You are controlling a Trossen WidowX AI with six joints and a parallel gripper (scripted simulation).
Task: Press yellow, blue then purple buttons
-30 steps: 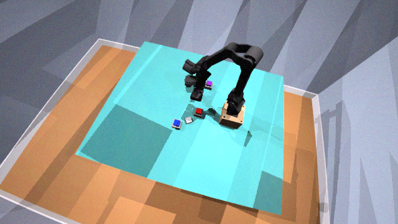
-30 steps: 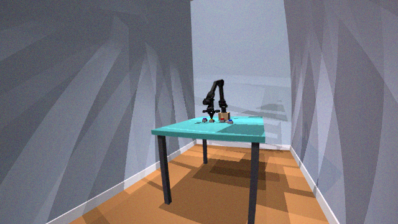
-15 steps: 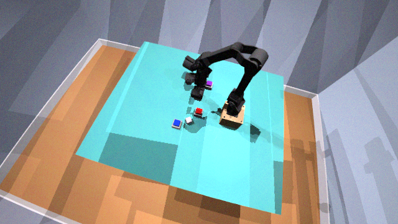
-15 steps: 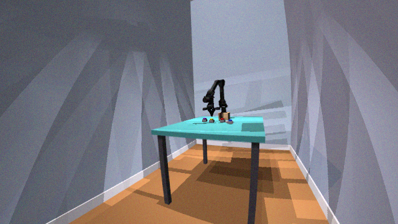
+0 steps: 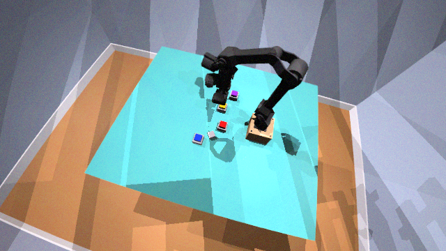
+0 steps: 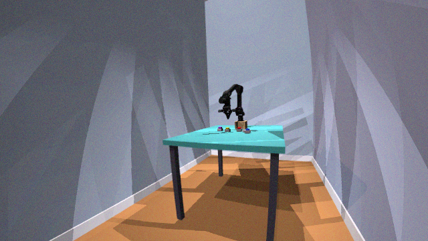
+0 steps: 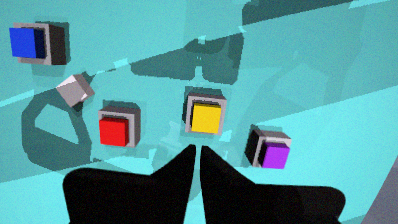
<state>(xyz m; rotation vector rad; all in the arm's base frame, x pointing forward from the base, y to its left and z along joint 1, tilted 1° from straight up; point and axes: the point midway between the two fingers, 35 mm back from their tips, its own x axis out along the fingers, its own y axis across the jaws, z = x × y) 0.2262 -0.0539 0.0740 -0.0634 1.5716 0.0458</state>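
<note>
Right now my gripper tip is 5 cm short of the blue button, 21 cm to the right of it and 9 cm above it. Round my gripper tip: red button: 4 cm behind, 10 cm to the left, 9 cm below; then purple button: 4 cm behind, 11 cm to the right, 9 cm below; then yellow button: 1 cm to the right, 9 cm below.
</note>
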